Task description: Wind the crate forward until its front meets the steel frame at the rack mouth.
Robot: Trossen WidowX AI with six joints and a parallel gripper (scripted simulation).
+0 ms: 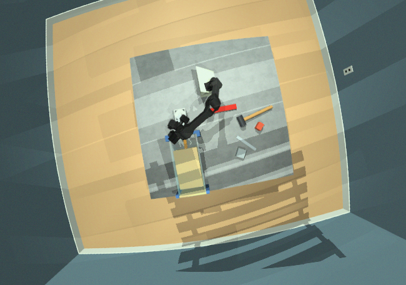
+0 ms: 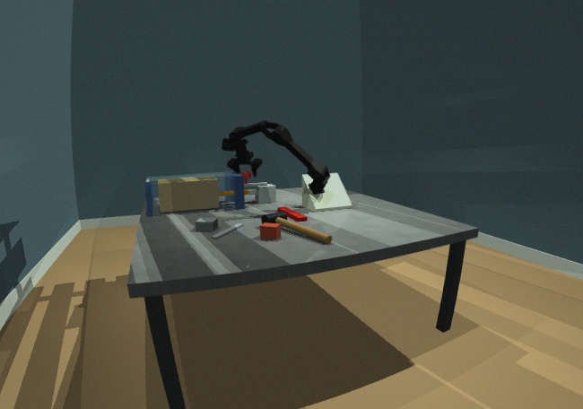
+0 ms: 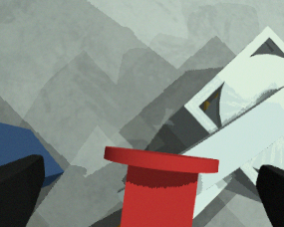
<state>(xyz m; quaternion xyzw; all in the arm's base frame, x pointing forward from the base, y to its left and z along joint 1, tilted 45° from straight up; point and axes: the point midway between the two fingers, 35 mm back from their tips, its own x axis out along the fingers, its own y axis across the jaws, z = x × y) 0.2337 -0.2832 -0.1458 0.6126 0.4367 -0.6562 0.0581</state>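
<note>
Now: the red spool-shaped handle grip 20 mm ahead of my gripper tip and 10 mm to the left of it. The rest, counted from my gripper tip: clear-panelled cubby 320 mm ahead, 20 mm below; winch handle 20 mm behind, 20 mm to the left, 30 mm below; grey winch 100 mm behind, 40 mm to the left, 100 mm below.
</note>
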